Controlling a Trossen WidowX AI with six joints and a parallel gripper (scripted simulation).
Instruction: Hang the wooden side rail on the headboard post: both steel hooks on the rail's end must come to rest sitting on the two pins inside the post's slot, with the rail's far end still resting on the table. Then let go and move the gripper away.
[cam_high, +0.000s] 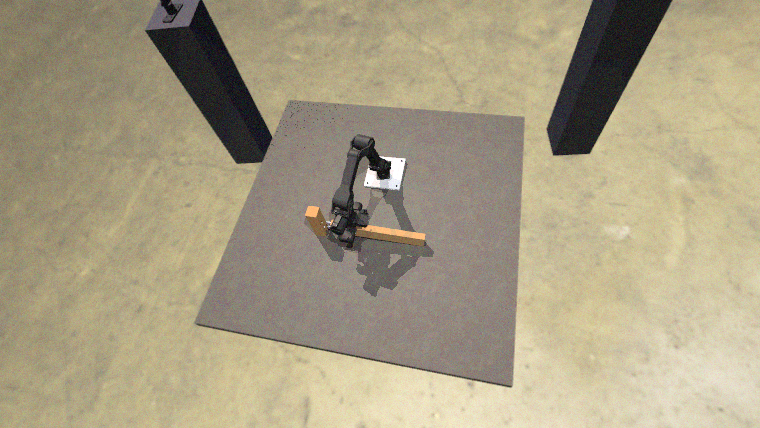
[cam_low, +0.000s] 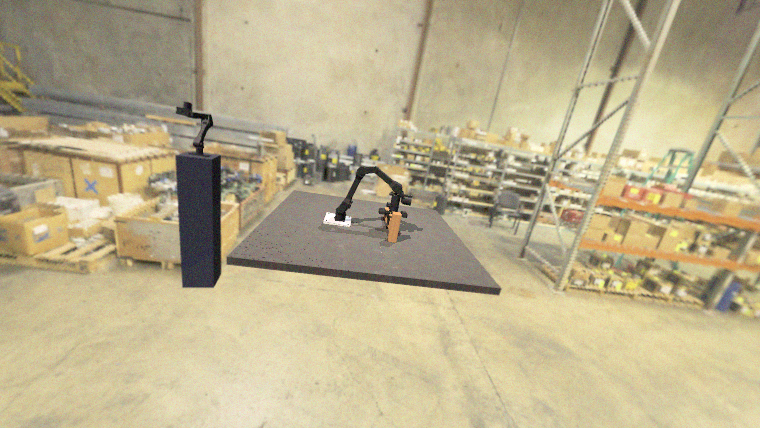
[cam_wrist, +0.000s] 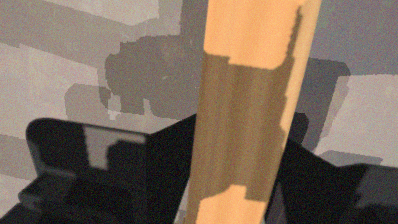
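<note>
The wooden headboard post lies 30 mm behind my gripper tip, 160 mm to the right of it and 40 mm above it.
</note>
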